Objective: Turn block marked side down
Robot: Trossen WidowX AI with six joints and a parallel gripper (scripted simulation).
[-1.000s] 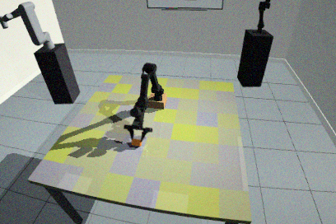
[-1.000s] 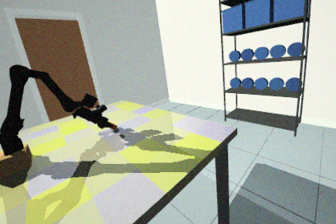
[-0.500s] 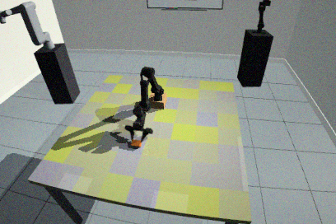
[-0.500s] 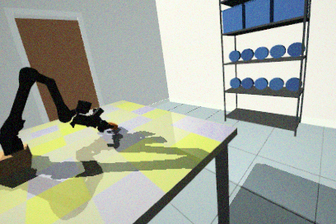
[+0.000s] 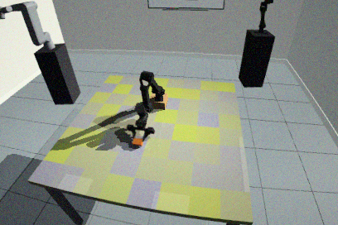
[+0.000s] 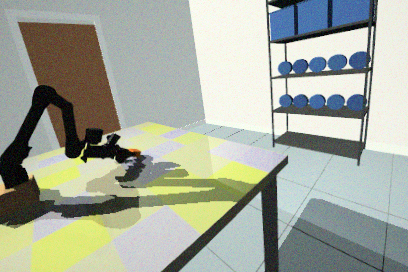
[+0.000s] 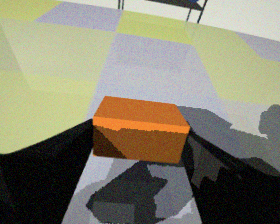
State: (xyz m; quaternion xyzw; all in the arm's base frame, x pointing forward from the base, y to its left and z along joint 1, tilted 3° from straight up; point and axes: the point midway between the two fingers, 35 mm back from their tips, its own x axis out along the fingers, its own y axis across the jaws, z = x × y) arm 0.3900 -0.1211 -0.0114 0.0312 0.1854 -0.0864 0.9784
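The orange block is 10 mm below my gripper tip.
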